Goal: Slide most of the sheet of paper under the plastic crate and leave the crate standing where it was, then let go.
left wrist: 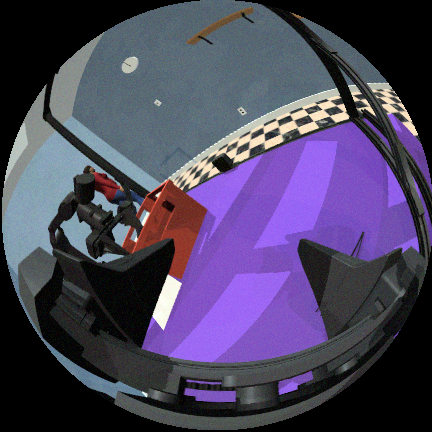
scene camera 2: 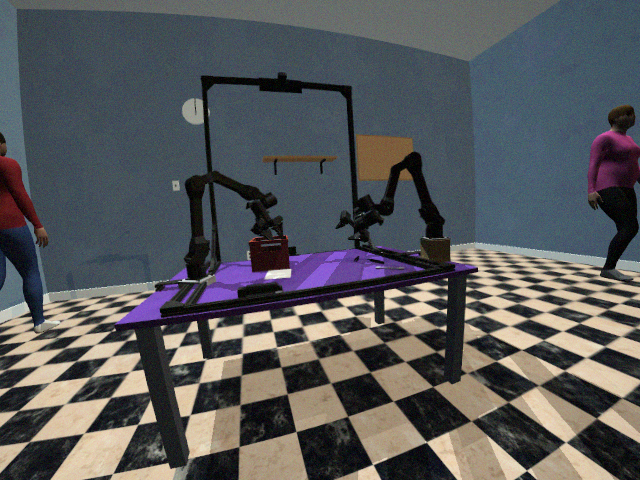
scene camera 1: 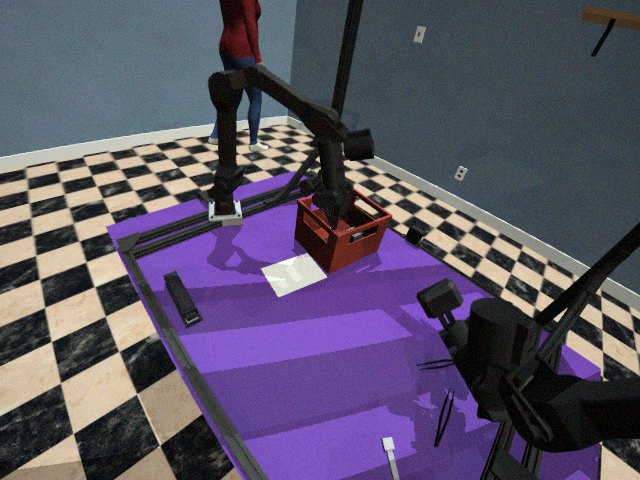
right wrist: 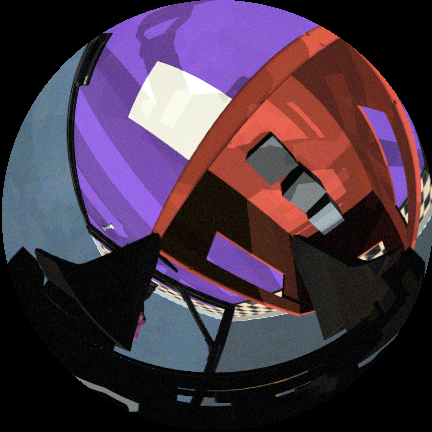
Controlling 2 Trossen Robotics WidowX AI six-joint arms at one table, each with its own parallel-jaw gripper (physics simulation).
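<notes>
The red plastic crate (scene camera 1: 356, 253) (scene camera 2: 269, 259) (left wrist: 187, 240) (right wrist: 250, 97) stands upright on the purple table, with grey blocks inside. The white sheet of paper (scene camera 1: 294, 276) (scene camera 2: 279, 273) (left wrist: 167, 302) (right wrist: 180, 107) lies flat against the foot of one crate wall. Whether any of it lies under the crate is hidden. My right gripper (scene camera 1: 334, 226) (scene camera 2: 273, 235) (left wrist: 136, 241) (right wrist: 228, 241) is open and empty, fingers pointing down at about the crate's rim. My left gripper (scene camera 2: 348, 229) (left wrist: 238, 245) is open and empty, raised above the table, to the right of the crate in scene camera 2.
A long dark object (scene camera 1: 181, 299) (scene camera 2: 260, 290) lies near the frame rail. Thin dark tools (scene camera 1: 435, 364) (scene camera 1: 444, 418) lie below the left arm. A white-headed tool (scene camera 1: 388, 445) lies nearer the camera. A small black block (scene camera 1: 414, 235) (left wrist: 222, 161) sits at the table edge beyond the crate.
</notes>
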